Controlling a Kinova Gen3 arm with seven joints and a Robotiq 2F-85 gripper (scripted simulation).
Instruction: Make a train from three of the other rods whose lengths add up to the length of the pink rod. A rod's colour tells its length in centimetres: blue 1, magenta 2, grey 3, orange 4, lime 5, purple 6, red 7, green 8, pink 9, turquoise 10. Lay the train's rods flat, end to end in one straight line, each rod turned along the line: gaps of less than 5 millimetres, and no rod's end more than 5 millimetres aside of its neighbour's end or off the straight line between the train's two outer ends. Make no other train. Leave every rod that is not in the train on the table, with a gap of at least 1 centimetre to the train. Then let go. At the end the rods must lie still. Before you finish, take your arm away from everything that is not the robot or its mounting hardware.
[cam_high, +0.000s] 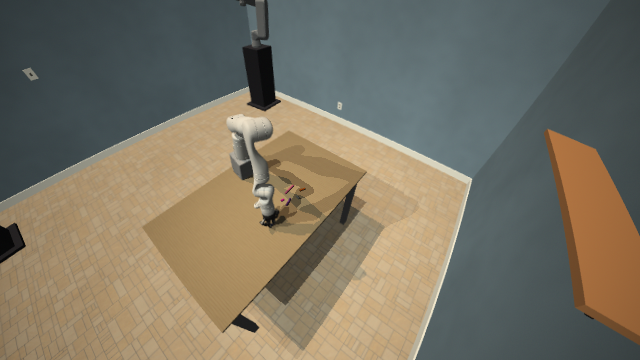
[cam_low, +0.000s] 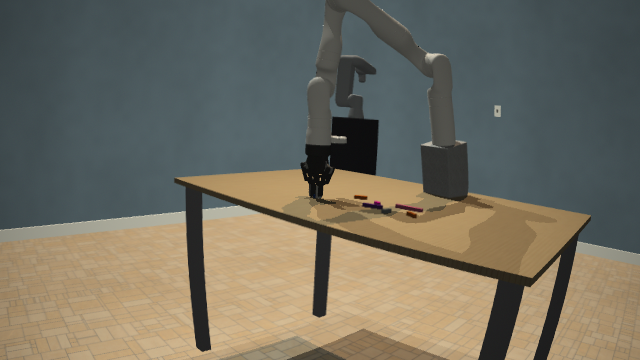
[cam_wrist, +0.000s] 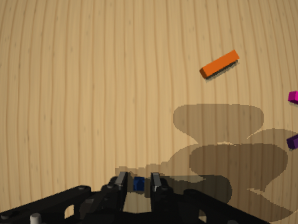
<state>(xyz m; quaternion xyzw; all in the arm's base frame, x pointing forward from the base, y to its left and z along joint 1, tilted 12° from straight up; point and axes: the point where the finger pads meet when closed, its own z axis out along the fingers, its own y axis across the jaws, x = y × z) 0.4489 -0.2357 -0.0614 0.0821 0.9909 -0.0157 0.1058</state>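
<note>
The blue rod lies 2 cm below my hand. Round my hand: grey rod 26 cm to the left, 2 cm below, 1 cm ahead; then purple rod 19 cm to the left, 2 cm below, 2 cm behind; then magenta rod 18 cm to the left, 6 cm behind, 2 cm below.
</note>
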